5 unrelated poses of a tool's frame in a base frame.
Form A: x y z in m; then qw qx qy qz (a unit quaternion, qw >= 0).
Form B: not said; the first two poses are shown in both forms.
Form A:
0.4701 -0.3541 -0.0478 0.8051 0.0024 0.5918 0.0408
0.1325 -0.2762 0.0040 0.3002 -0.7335 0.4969 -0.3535
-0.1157 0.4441 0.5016 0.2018 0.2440 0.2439 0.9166
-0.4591 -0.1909 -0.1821 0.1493 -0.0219 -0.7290 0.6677
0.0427 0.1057 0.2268 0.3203 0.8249 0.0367 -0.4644
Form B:
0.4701 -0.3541 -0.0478 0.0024 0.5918 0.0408 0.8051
0.1325 -0.2762 0.0040 -0.7335 0.4969 -0.3535 0.3002
-0.1157 0.4441 0.5016 0.2440 0.2439 0.9166 0.2018
-0.4591 -0.1909 -0.1821 -0.0219 -0.7290 0.6677 0.1493
0.0427 0.1057 0.2268 0.8249 0.0367 -0.4644 0.3203

